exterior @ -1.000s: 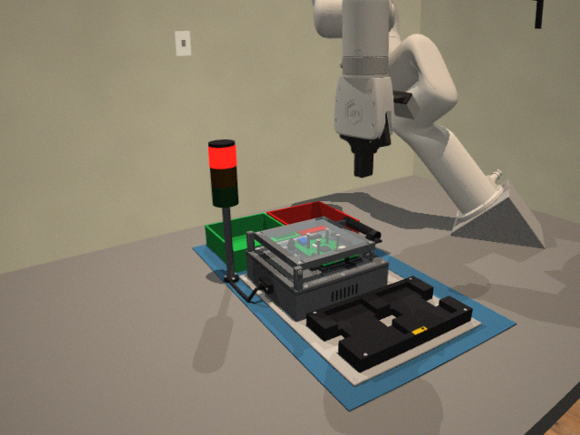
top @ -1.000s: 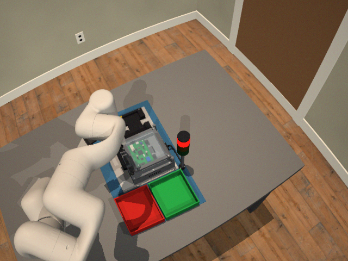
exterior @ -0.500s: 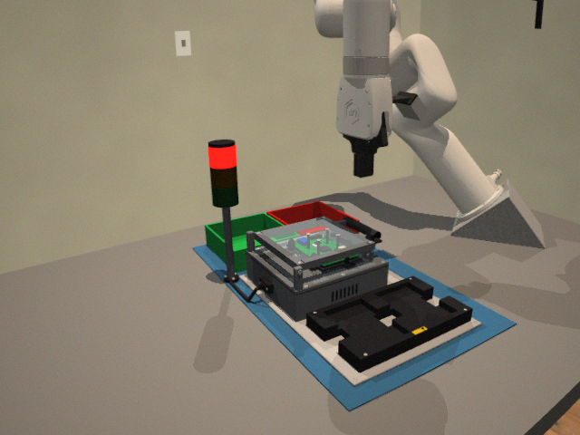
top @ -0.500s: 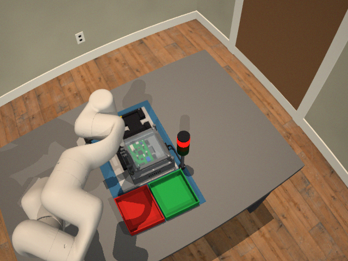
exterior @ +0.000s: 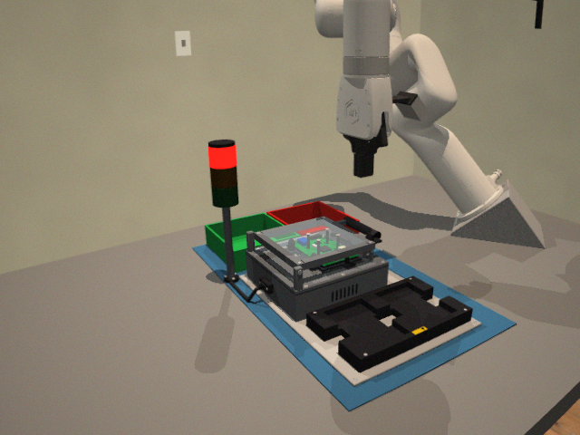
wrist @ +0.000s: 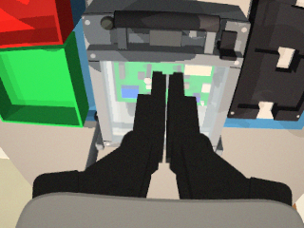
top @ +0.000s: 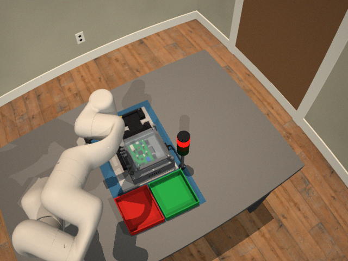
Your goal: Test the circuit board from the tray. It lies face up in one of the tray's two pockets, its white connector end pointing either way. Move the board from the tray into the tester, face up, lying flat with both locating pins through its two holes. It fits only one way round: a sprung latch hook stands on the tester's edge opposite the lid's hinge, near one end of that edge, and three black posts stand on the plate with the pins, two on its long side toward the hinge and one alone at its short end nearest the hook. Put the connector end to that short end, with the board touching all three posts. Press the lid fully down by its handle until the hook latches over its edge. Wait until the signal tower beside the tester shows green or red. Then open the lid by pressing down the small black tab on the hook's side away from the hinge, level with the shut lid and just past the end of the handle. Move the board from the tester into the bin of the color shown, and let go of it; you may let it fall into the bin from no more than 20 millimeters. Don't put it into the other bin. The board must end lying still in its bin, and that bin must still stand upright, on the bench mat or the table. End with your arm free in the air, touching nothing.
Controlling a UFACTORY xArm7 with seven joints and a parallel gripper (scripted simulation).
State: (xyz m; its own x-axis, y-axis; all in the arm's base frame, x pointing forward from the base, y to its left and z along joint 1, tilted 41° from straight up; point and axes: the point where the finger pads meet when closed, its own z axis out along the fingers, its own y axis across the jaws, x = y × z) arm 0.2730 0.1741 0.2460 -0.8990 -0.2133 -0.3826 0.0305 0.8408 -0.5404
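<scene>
Now: hand 12 cm above the latch hook, 6 cm to the right of it and 2 cm short of it. Also, from my hand: tester plate: 14 cm below, 9 cm ahead; clear lid: 12 cm below, 9 cm ahead; red bin: 20 cm to the right, 19 cm below, 3 cm behind.
</scene>
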